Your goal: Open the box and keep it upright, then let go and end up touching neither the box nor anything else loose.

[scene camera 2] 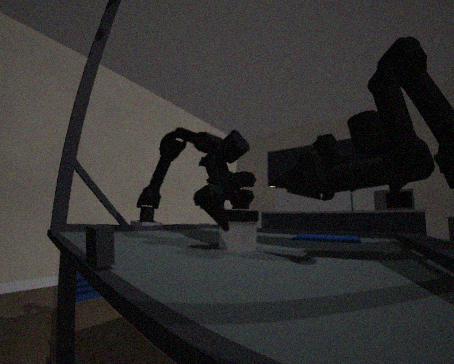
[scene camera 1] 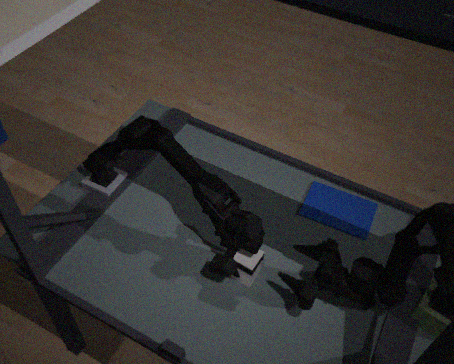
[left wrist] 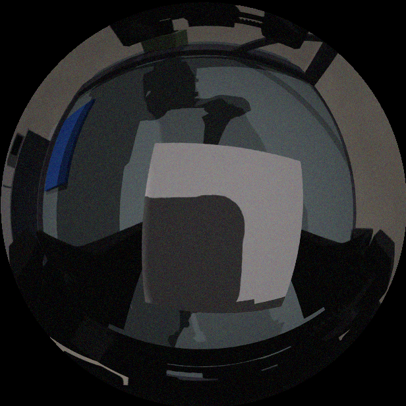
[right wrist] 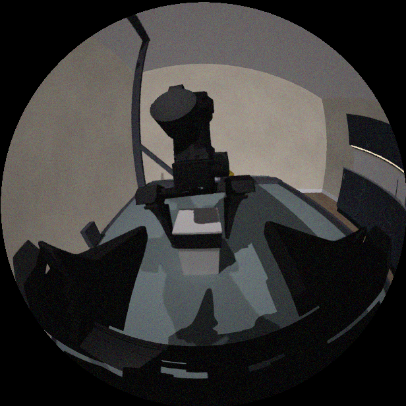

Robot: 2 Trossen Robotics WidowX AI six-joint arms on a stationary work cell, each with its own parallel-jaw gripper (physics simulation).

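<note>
The small box stands upright on the table. Its lid, pale on top with a dark rim, lies flat over it. My left gripper is open over the box, pointing down, one finger on each side of the lid; whether the fingers touch it I cannot tell. My right gripper is open and empty, level and apart from the box, to its right in the scene camera 1 view.
A flat blue block lies near the far table edge. A dark upright block stands at the near edge. A frame post rises beside the table.
</note>
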